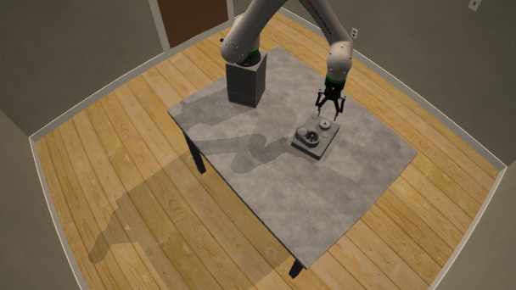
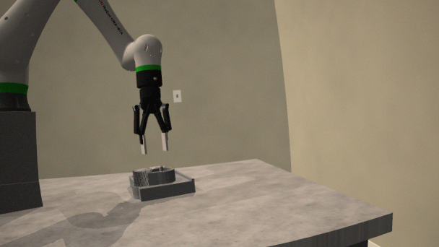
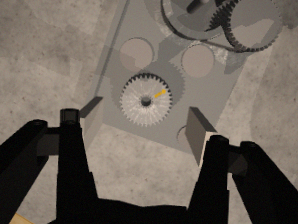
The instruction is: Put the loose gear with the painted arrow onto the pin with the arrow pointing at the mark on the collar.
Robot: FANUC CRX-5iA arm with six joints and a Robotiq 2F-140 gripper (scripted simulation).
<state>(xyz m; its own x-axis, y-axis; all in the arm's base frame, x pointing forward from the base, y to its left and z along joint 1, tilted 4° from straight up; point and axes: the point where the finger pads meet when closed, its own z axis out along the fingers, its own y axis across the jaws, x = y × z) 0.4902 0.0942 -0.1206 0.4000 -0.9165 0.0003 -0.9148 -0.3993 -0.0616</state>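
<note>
My gripper is now 90 mm above the loose gear.
</note>
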